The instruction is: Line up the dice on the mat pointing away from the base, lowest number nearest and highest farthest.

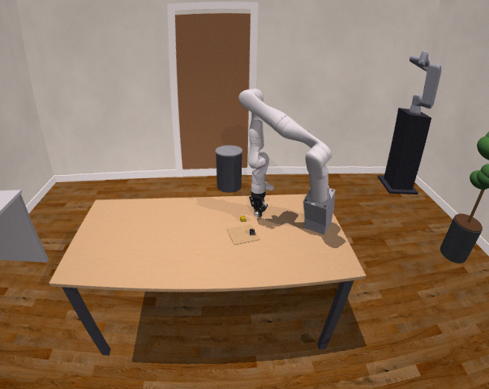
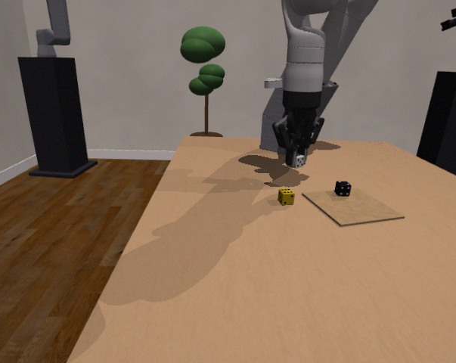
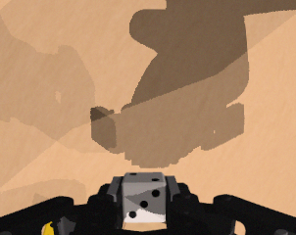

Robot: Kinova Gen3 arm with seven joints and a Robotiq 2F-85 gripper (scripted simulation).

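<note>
My hand is 110 mm to the right of the tan mat, 80 mm short of it and 70 mm above it. The rest, counted from my hand: white die (10 mm below); then yellow die (80 mm ahead, 60 mm below, 20 mm to the right); then black die (100 mm to the left, 50 mm below, 30 mm ahead).
</note>
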